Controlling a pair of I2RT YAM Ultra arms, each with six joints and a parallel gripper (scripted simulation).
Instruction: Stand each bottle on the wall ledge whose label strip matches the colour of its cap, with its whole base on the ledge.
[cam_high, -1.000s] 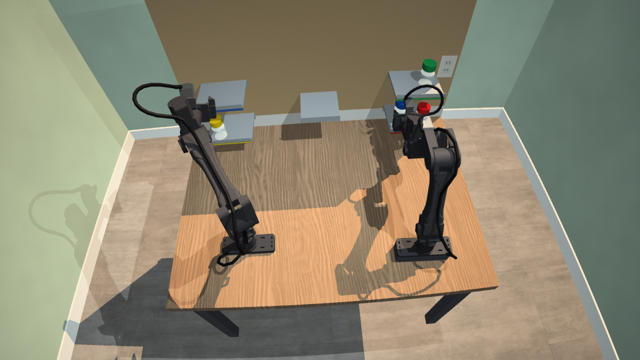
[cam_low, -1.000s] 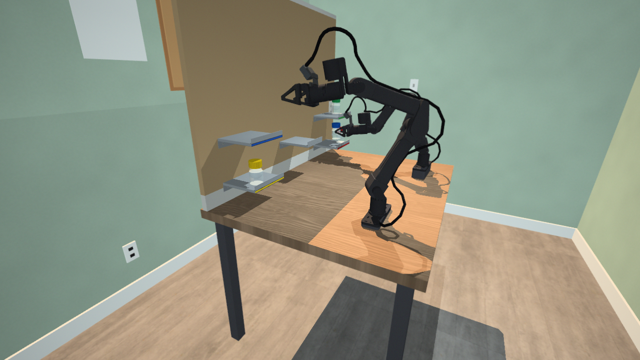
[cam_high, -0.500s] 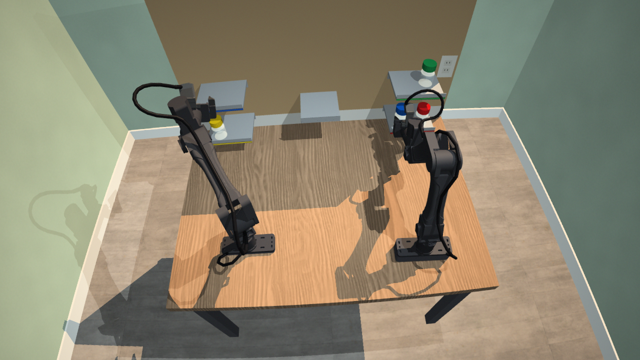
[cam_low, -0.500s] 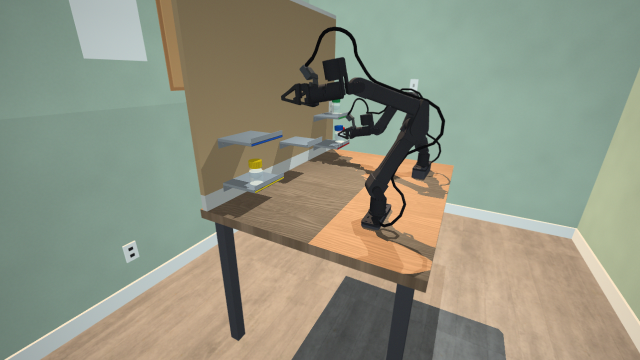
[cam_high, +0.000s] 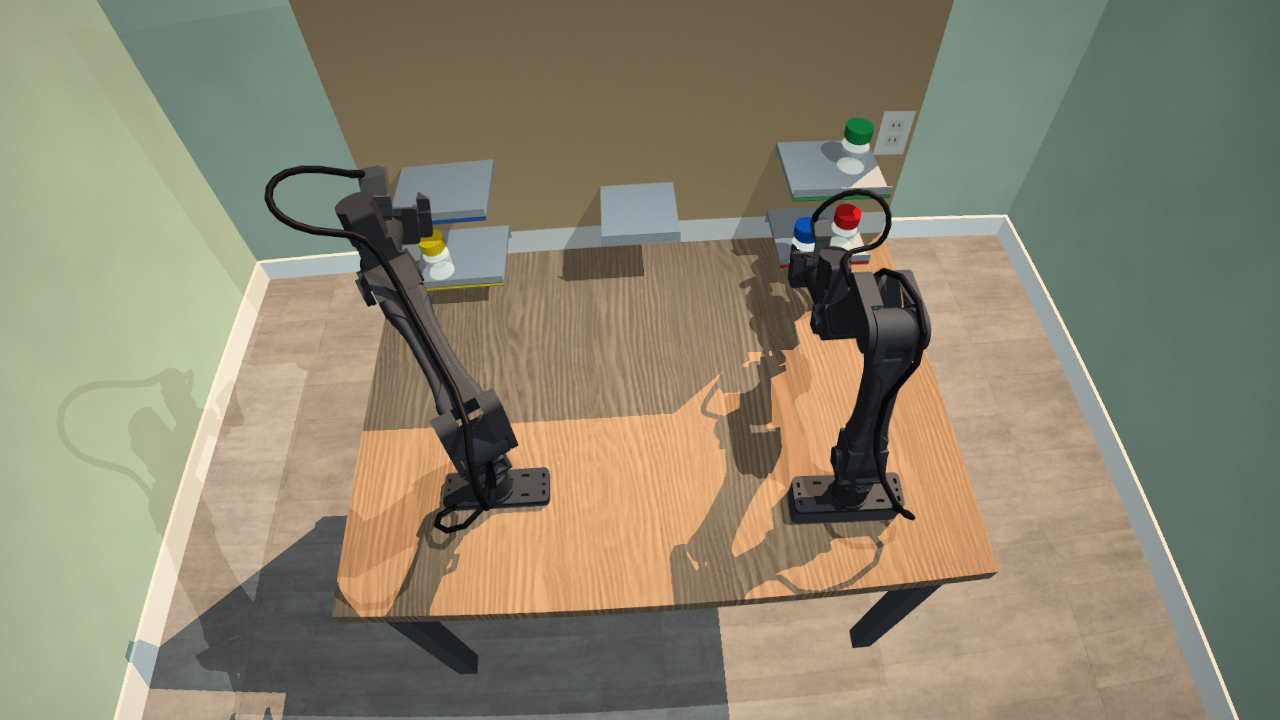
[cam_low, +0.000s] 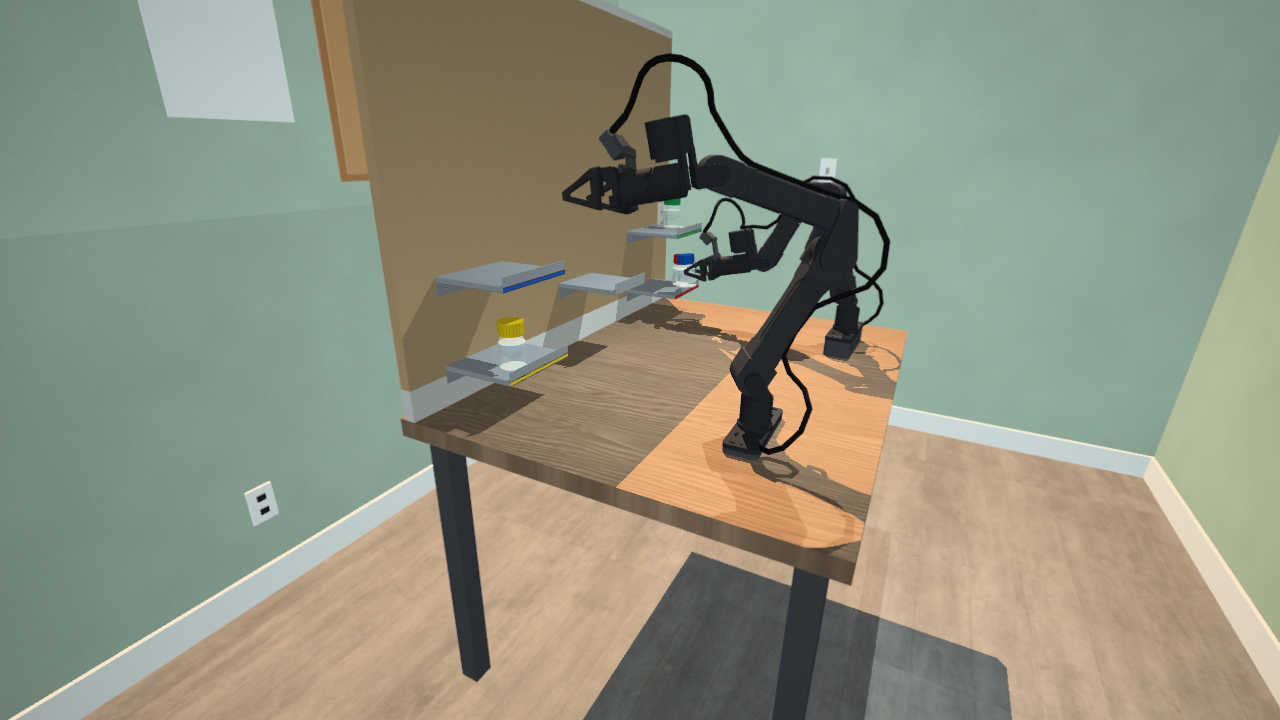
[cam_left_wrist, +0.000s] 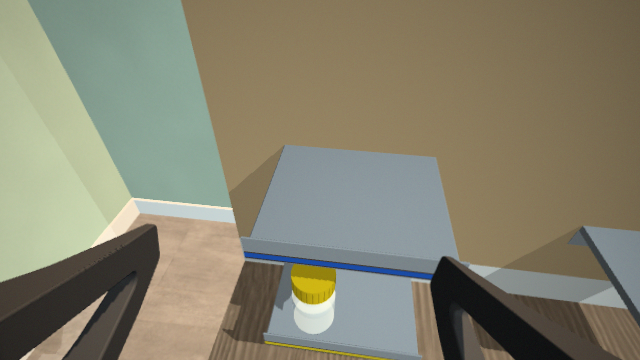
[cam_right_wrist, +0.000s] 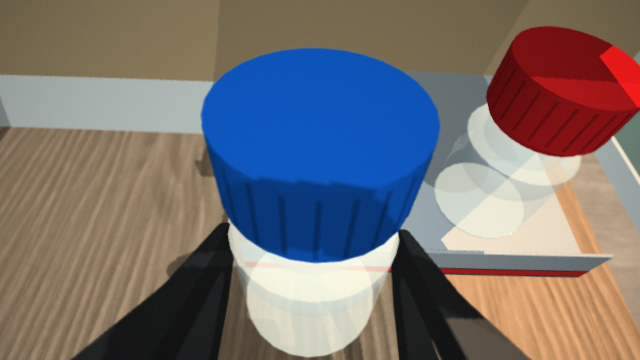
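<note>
Now: the red-capped bottle 90 mm to the right of my right hand, 90 mm ahead of it and 30 mm below it. The rest, counted from my right hand: wall socket 230 mm ahead, 200 mm to the right, 130 mm above; then blue-capped bottle 10 mm below, 10 mm ahead; then green-capped bottle 160 mm above, 130 mm ahead, 90 mm to the right.
</note>
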